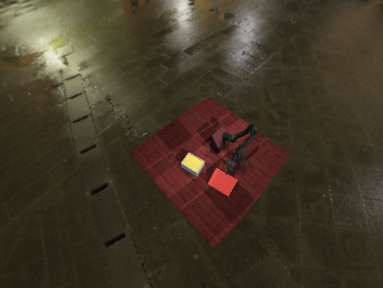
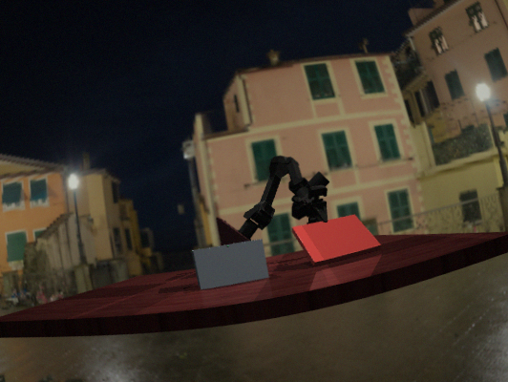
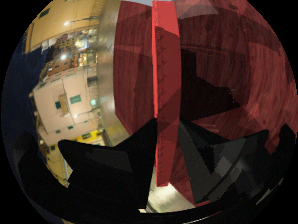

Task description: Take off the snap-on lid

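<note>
Now: the red lid 7 cm ahead of my gripper tip, 5 cm below it and 1 cm to the left of it. From my gripper tip the other things lie so: grey storage box (33 cm to the right, 12 cm ahead, 6 cm below).
</note>
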